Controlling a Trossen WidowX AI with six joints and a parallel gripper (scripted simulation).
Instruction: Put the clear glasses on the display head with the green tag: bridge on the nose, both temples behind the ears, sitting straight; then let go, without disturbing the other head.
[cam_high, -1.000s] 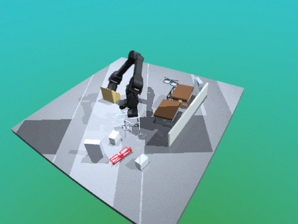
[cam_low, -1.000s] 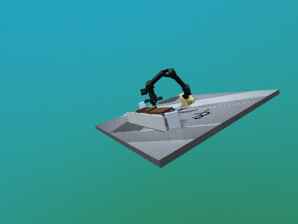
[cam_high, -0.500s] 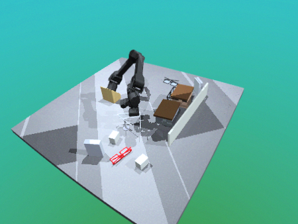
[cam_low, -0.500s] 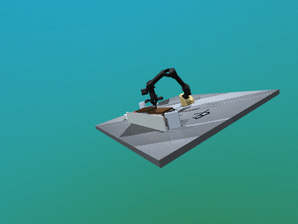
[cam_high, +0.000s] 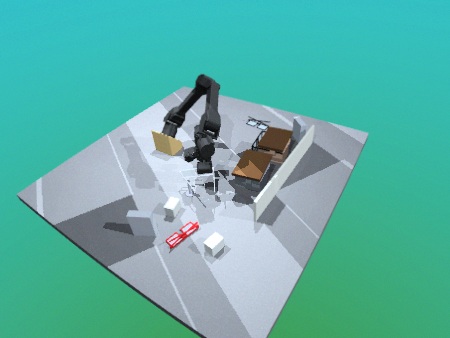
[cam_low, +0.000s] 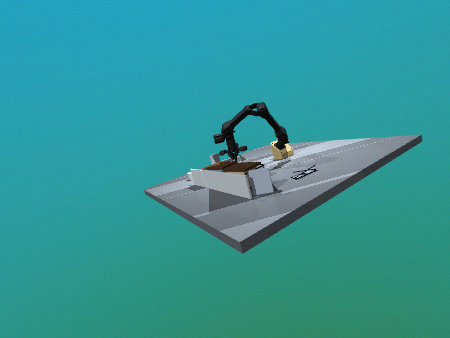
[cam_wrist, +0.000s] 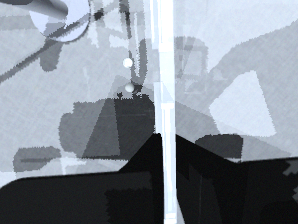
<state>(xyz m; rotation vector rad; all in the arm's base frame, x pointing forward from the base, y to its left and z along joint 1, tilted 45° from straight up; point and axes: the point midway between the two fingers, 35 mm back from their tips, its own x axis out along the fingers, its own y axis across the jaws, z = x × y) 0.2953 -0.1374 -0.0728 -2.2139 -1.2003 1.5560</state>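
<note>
The thin pale stand lies 3 cm behind my gripper tip, 9 cm to the right of it and 4 cm below it. Also, from my gripper tip: display head (16 cm ahead, 7 cm to the left); long white panel (32 cm ahead, 17 cm to the left).
</note>
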